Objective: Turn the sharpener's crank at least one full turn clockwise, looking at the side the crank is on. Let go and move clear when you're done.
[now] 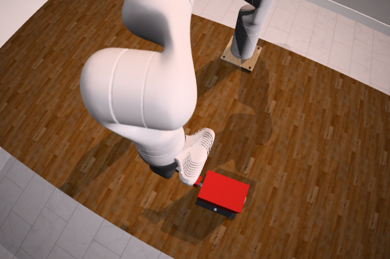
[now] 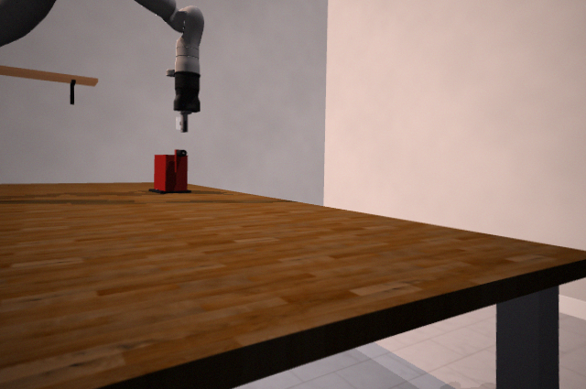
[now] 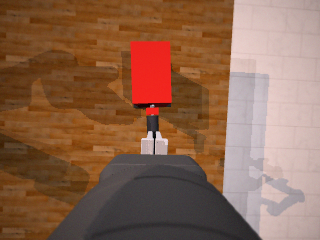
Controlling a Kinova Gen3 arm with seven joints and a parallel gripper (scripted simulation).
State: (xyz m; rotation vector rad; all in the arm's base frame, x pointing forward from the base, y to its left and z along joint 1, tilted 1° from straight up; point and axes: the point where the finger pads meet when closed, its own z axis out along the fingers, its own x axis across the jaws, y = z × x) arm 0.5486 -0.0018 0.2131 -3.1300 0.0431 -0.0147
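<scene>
The crank is 2 cm to the left of my hand and 9 cm below it.
</scene>
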